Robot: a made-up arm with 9 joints.
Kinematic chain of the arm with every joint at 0, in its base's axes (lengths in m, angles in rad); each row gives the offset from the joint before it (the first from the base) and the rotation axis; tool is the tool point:
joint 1: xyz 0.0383 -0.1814 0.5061 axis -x
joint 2: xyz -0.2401 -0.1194 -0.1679 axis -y
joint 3: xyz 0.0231 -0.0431 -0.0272 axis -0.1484 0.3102 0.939
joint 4: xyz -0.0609 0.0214 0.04 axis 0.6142 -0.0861 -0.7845
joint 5: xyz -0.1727 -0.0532 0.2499 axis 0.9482 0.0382 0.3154
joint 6: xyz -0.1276 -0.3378 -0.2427 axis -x
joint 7: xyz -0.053 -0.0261 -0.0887 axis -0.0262 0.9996 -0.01
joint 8: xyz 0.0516 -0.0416 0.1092 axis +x
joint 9: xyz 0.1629 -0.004 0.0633 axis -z
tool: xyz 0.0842 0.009 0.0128
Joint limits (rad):
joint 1: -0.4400..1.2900
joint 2: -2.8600..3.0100
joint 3: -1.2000..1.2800
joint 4: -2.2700..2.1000
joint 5: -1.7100..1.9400
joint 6: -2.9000..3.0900
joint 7: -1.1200..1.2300
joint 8: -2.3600..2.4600
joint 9: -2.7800..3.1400
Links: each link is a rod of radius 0.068 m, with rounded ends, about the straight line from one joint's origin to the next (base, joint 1, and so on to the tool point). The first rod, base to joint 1, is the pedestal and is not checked.
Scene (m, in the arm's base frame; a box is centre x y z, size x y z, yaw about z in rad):
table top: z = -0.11
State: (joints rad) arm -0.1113 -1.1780 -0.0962 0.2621 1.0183 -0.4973 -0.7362 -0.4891 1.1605
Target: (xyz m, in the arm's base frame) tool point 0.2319 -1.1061 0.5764
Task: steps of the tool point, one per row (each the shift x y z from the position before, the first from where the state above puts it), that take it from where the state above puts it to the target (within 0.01 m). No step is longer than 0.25 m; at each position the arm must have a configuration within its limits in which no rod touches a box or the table.
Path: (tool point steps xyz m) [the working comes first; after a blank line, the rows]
Joints at the target: 0.2571 -1.4904 0.6550 -0.0693 -0.3449 -0.8160 -1.1200 -0.3470 1.1519
Straight joint move there: clear.

1: 0.0718 -0.2029 0.0944
2: 0.1458 -0.1721 0.0708
3: 0.1926 -0.1245 0.0316
4: 0.2086 -0.0716 -0.0115
5: 0.1967 -0.0231 -0.0466

